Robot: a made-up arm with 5 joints.
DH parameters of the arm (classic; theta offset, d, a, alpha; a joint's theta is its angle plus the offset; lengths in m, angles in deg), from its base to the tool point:
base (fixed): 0 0 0.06 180
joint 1: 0 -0.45 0.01 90
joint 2: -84.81 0 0.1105 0
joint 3: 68.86 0 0.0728 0
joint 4: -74.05 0.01 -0.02 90
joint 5: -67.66 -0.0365 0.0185 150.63
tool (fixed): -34.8 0.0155 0 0
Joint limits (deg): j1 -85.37..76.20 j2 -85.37..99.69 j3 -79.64..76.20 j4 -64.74..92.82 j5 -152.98..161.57
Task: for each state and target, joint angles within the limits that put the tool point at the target. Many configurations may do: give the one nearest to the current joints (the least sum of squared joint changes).
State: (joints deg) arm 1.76 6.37 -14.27 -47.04 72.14
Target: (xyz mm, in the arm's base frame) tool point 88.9 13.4 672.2
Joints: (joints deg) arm -12.40 -12.44 -30.94 -49.27 81.02
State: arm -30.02 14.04 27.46 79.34 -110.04
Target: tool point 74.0 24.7 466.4
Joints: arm -30.23 15.85 61.84 43.21 -102.40
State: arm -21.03 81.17 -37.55 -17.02 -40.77
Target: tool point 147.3 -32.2 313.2
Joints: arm 16.99 95.81 -1.40 4.38 -40.15
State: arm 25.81 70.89 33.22 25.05 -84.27
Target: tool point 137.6 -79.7 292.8
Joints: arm 49.19 99.69 -9.24 -15.65 -80.36
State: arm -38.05 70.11 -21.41 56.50 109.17
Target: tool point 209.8 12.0 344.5
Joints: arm 1.03 87.77 -24.11 48.99 103.55
